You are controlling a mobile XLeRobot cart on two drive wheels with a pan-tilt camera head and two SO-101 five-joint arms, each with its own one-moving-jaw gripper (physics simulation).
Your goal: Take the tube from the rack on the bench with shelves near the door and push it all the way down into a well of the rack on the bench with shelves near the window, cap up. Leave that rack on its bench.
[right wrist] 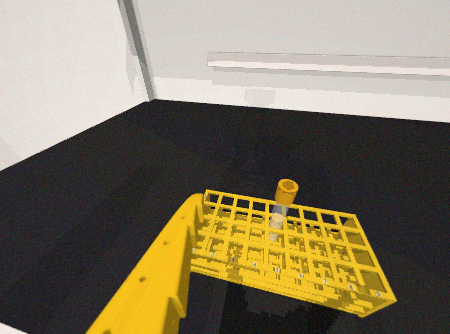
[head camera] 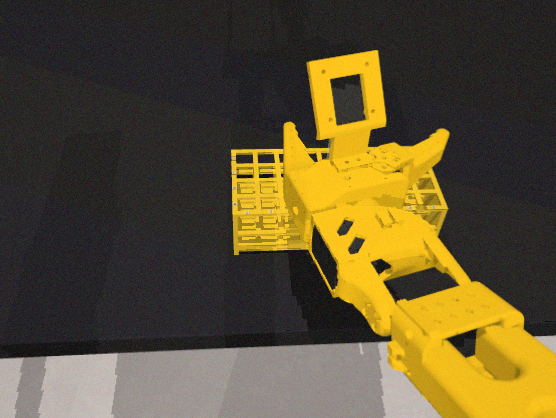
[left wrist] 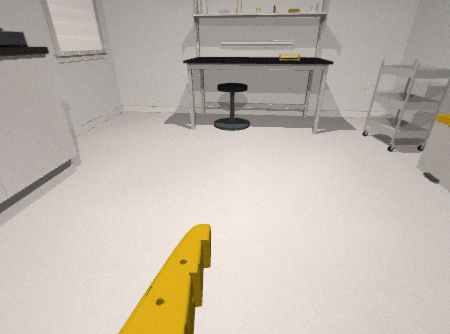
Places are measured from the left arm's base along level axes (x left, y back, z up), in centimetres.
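Pixels of known places: left hand, tool point: (left wrist: 210, 239); right hand, tool point: (right wrist: 203, 203) (head camera: 292, 127).
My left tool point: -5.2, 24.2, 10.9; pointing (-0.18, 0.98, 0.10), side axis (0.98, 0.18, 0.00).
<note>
Behind a point stands the place of what it marks, as x, y, z.
The tube (right wrist: 287, 192) {-23.1, -44.0, 10.5}, clear with an orange cap, stands cap up in the far row of the yellow rack (right wrist: 376, 257) {-33.1, -43.4, 4.5} (head camera: 235, 232) {-13.8, -38.9, 2.0} on the black bench (head camera: 125, 280) {-3.7, -35.8, -1.3} (right wrist: 100, 165) {15.3, -53.7, -1.3}. The arm hides the tube in the head camera. My right gripper (head camera: 365, 129) (right wrist: 198, 197) is open and empty above the rack; in the right wrist view one jaw shows, left of the tube. My left gripper (left wrist: 204, 230) is fully open and empty, one jaw showing over the floor. Across the room, a small yellow rack (left wrist: 289, 57) {22.3, 301.9, 1.7} sits on a black-topped bench with shelves (left wrist: 240, 61) {-27.6, 288.6, -1.7}.
In the left wrist view, a black stool (left wrist: 232, 88) {-36.6, 297.2, -30.0} stands before the far bench, a grey shelf cart (left wrist: 411, 85) {120.3, 251.6, -16.8} at the right, a white cabinet (left wrist: 30, 115) {-142.8, 145.7, -23.7} at the left, and a window (left wrist: 77, 27) {-208.0, 297.1, 30.4} on the wall. A pale rail (right wrist: 325, 62) {-35.2, -103.3, 16.2} runs along the wall behind the near bench.
</note>
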